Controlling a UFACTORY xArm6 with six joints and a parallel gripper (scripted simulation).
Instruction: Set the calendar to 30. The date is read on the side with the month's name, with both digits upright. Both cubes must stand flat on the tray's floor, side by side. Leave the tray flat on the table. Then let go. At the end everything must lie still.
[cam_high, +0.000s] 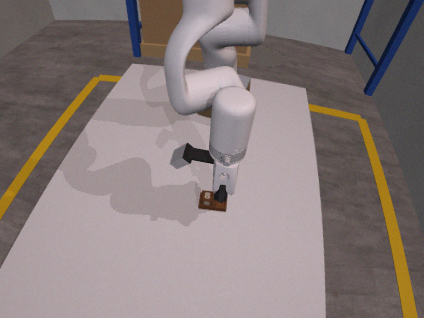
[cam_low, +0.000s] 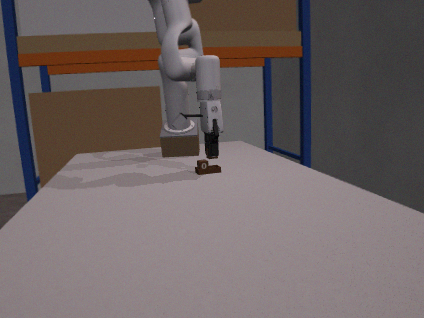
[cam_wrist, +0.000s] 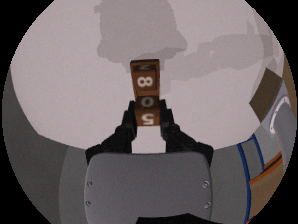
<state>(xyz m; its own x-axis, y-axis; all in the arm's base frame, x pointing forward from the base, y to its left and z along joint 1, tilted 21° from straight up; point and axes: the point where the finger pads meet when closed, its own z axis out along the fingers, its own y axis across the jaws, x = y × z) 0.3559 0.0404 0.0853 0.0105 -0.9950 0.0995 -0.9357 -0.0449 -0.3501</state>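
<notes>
My hand is 10 mm above the brown digit cube. The rest, counted from my hand: brown calendar tray (20 mm to the right, 60 mm below).
</notes>
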